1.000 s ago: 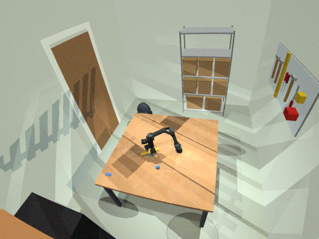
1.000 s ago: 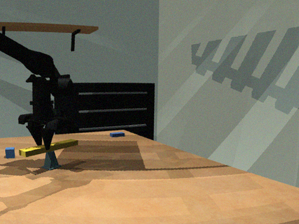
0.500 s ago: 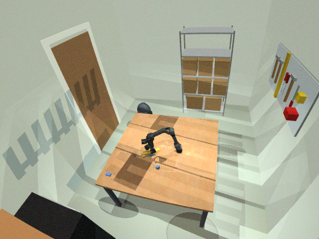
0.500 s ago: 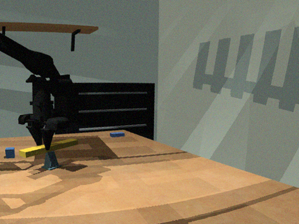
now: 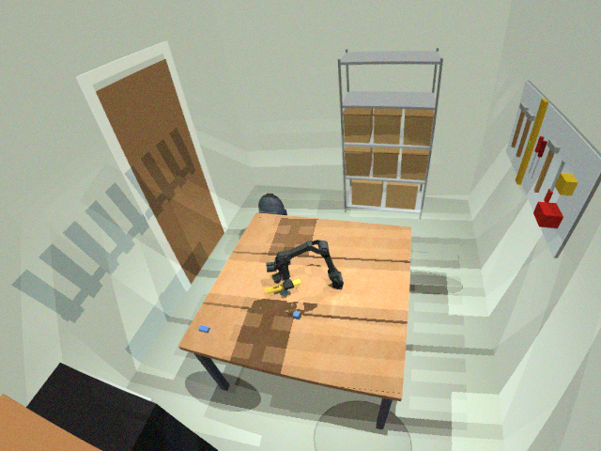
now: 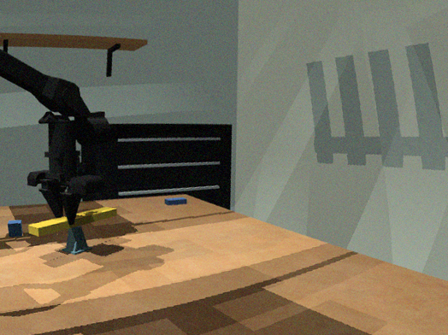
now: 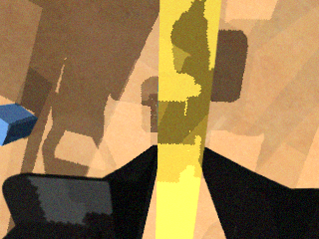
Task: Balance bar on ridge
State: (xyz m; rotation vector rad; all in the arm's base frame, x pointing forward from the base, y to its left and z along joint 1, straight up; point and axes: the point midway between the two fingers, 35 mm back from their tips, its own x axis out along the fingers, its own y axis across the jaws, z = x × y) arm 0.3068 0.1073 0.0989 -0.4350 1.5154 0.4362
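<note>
The bar is 2 cm ahead of my gripper tip and 2 cm to the left of it. Round my gripper tip: blue cube 11 cm behind, 17 cm to the left, 5 cm below; then flat blue block 43 cm ahead, 39 cm to the left, 6 cm below.
</note>
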